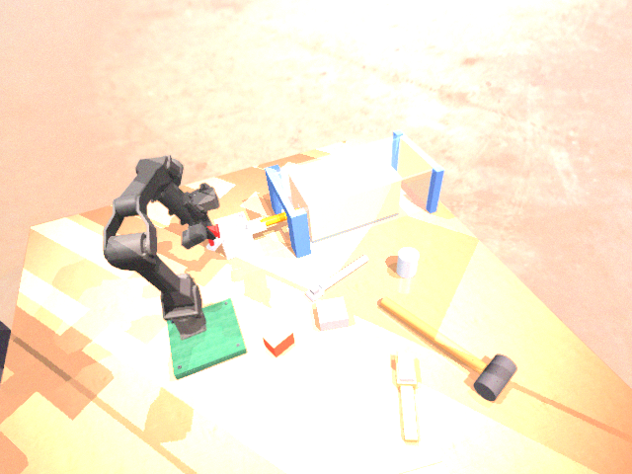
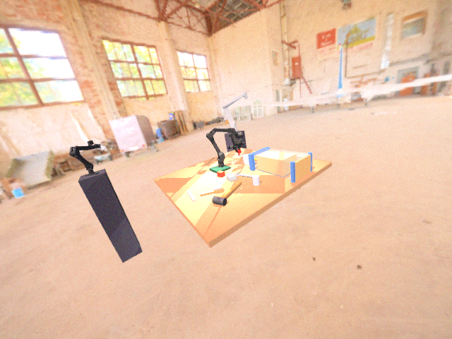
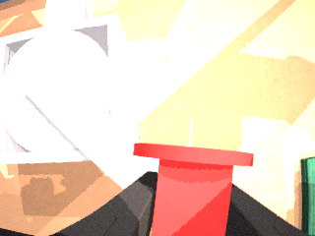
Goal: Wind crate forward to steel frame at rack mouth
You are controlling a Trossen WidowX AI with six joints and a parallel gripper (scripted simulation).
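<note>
My gripper tip is now 1 cm short of the white crank handle, 3 cm to the right of it and 3 cm above it. From my gripper tip the other things lie so: blue steel frame (22 cm ahead, 7 cm to the left, 3 cm below); then hand winch (4 cm ahead, 6 cm to the left, 10 cm below); then red grip (1 cm behind).
</note>
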